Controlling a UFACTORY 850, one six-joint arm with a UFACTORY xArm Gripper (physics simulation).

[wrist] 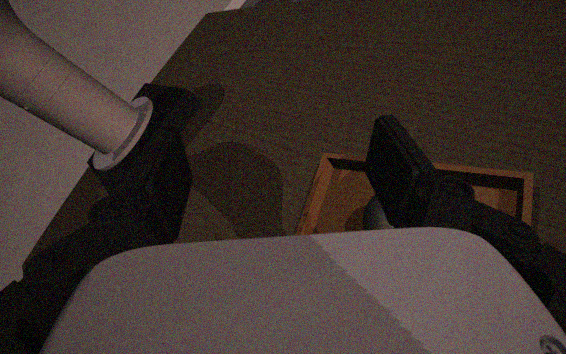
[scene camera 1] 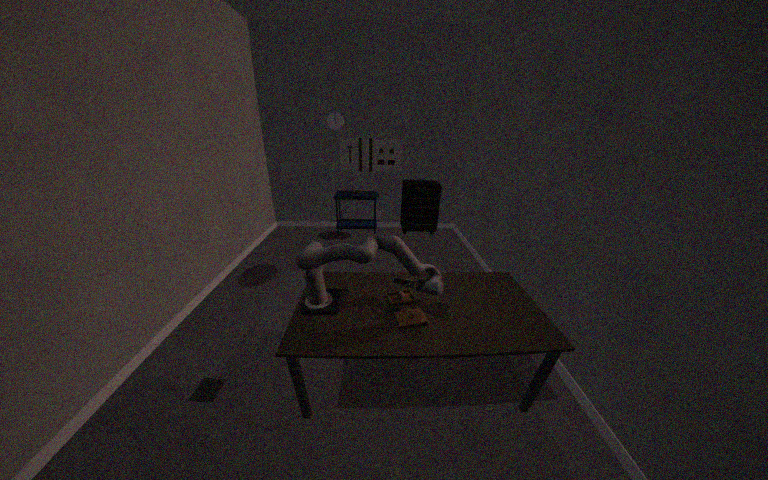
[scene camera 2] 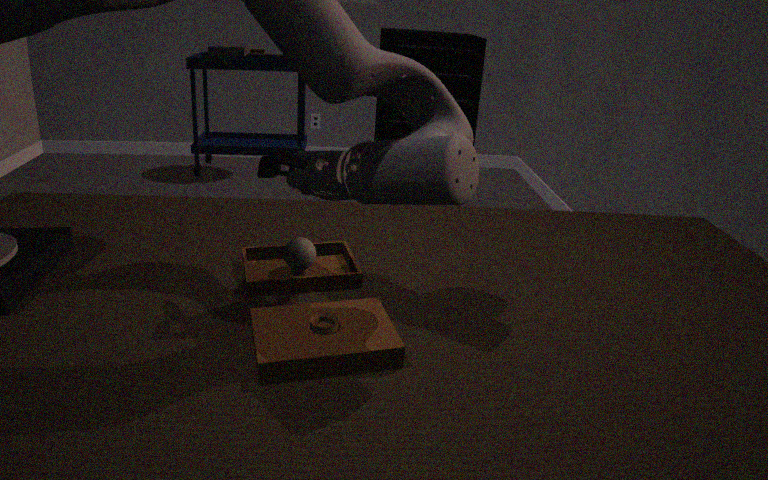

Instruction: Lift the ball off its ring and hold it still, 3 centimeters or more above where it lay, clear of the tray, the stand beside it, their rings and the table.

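Observation:
The pale grey ball (scene camera 2: 300, 253) sits in the shallow orange-brown tray (scene camera 2: 317, 283) in scene camera 2; its ring is hidden beneath it. In the wrist view, part of the ball (wrist: 374, 216) shows beside the right finger, inside the tray (wrist: 317, 190). The flat stand (scene camera 2: 283, 342) (scene camera 1: 412, 319) lies nearer scene camera 2 than the tray, with a bare ring (scene camera 2: 313, 327) on top. My gripper (scene camera 2: 272, 165) (wrist: 278, 147) is open and empty, tilted nearly sideways, well above the tray and ball. Its fingers are wide apart and do not touch the ball.
The wooden table (scene camera 1: 481, 328) (scene camera 2: 566, 339) carries the arm's base (scene camera 1: 320, 305) at its left side. The arm arches over the table. A blue cart (scene camera 1: 356, 195) and a dark cabinet (scene camera 1: 420, 206) stand by the far wall. The pictures are dim and grainy.

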